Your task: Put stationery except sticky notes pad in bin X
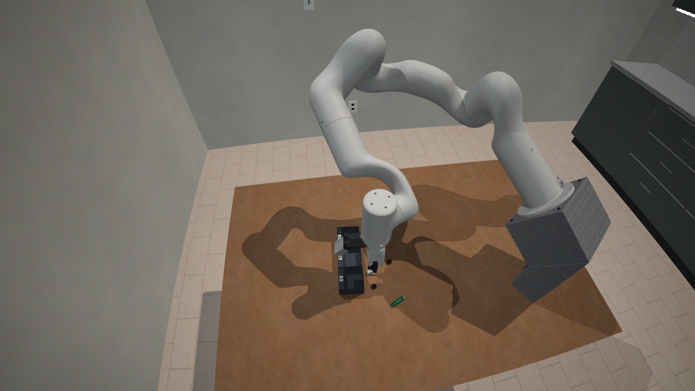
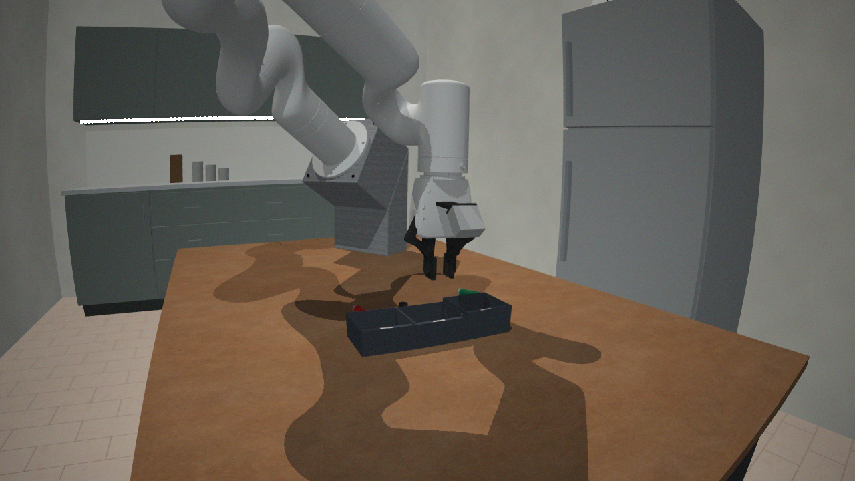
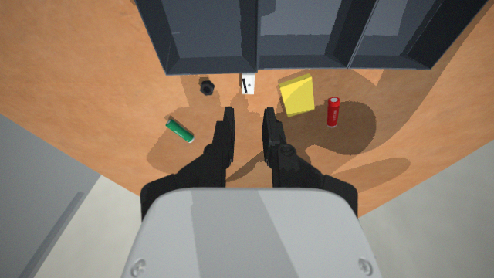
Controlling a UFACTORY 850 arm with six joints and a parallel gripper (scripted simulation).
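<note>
My hand is 90 mm above the pencil sharpener. Round my hand: dark bin row: 70 mm to the right, 70 mm below, 60 mm ahead; then sticky notes: 90 mm below, 60 mm to the right, 40 mm behind; then red cylinder: 110 mm to the right, 90 mm below, 80 mm behind.
</note>
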